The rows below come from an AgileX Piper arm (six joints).
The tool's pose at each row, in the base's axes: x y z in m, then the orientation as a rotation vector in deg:
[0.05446 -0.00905 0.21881 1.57 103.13 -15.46]
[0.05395 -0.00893 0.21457 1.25 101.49 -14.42]
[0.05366 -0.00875 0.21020 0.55 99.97 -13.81]
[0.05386 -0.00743 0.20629 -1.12 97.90 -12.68]
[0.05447 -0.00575 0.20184 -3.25 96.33 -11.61]
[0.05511 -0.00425 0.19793 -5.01 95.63 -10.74]
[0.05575 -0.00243 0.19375 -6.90 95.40 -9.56]
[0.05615 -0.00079 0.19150 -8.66 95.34 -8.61]
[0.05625 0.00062 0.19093 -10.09 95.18 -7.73]
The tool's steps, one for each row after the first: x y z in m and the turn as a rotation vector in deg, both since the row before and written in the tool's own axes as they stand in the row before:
[0.00419 0.00075 0.00042 -0.72 -1.72 0.48]
[0.00427 0.00082 0.00053 -0.66 -1.61 -0.02]
[0.00360 0.00193 0.00063 -1.51 -2.27 -0.35]
[0.00403 0.00242 0.00096 -1.80 -1.79 -0.72]
[0.00352 0.00218 0.00090 -1.54 -0.87 -0.63]
[0.00372 0.00255 0.00091 -1.87 -0.41 -0.54]
[0.00187 0.00203 0.00055 -1.66 -0.20 -0.59]
[0.00028 0.00149 0.00014 -1.41 -0.27 -0.42]

